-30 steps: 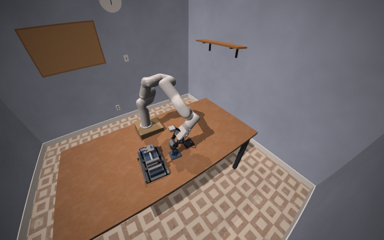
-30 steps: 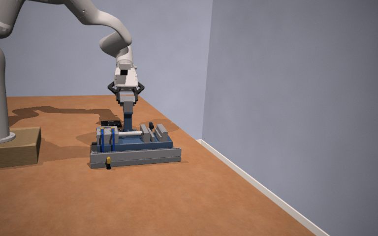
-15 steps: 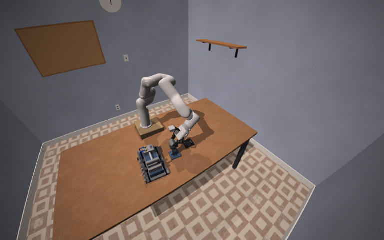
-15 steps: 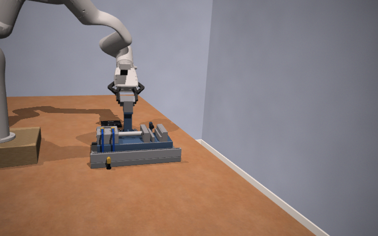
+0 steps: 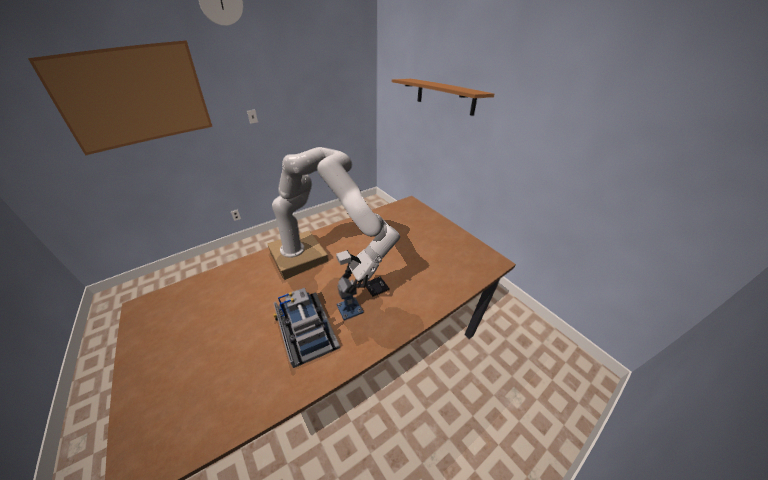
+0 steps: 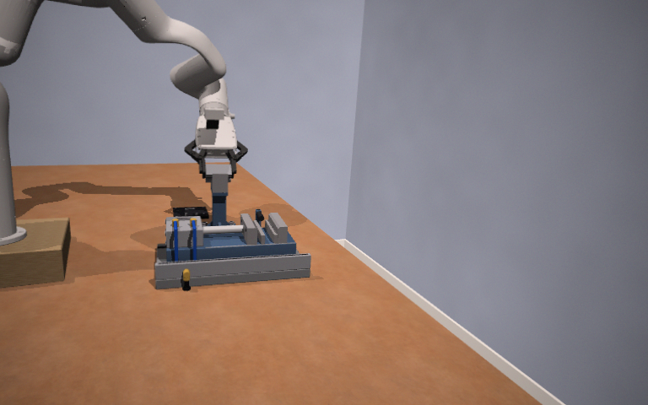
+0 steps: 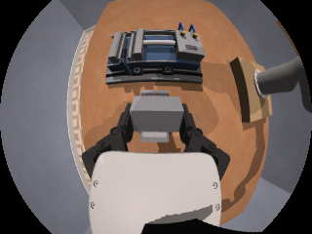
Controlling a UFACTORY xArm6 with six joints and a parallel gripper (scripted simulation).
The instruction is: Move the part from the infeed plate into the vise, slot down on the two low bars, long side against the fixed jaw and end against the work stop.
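My gripper is now 100 mm above the post and 10 mm to the left of it. Round my hand: part 10 mm to the right, 10 mm below; then white cylinder rod 200 mm to the right, 80 mm below, 30 mm behind; then black work stop 160 mm to the right, 70 mm below, 60 mm ahead.
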